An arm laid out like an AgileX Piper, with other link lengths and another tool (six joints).
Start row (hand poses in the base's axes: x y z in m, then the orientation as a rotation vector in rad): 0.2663, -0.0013, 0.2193, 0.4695, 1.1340, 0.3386
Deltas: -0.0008, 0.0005, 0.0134, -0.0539, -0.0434, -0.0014; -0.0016, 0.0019, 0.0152, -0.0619, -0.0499, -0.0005; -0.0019, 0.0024, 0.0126, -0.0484, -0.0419, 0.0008; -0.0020, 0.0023, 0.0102, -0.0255, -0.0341, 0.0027; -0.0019, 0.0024, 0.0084, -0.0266, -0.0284, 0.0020; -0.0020, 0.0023, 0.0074, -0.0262, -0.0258, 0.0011; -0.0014, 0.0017, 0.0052, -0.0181, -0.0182, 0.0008; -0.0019, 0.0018, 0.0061, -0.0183, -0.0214, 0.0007; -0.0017, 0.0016, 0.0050, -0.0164, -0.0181, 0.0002; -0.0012, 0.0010, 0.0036, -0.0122, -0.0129, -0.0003; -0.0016, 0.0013, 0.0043, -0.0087, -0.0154, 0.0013; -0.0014, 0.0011, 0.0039, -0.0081, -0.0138, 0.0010
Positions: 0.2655, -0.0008, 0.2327, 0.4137, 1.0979, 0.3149; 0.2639, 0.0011, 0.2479, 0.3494, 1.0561, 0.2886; 0.2620, 0.0035, 0.2605, 0.2983, 1.0204, 0.2696; 0.2600, 0.0058, 0.2707, 0.2684, 0.9900, 0.2631; 0.2581, 0.0082, 0.2791, 0.2389, 0.9651, 0.2548; 0.2561, 0.0105, 0.2865, 0.2106, 0.9425, 0.2456; 0.2547, 0.0122, 0.2917, 0.1911, 0.9265, 0.2393; 0.2528, 0.0140, 0.2978, 0.1710, 0.9072, 0.2330; 0.2511, 0.0156, 0.3028, 0.1534, 0.8909, 0.2269; 0.2499, 0.0166, 0.3064, 0.1406, 0.8793, 0.2219; 0.2483, 0.0179, 0.3107, 0.1301, 0.8650, 0.2201; 0.2469, 0.0190, 0.3146, 0.1205, 0.8522, 0.2182
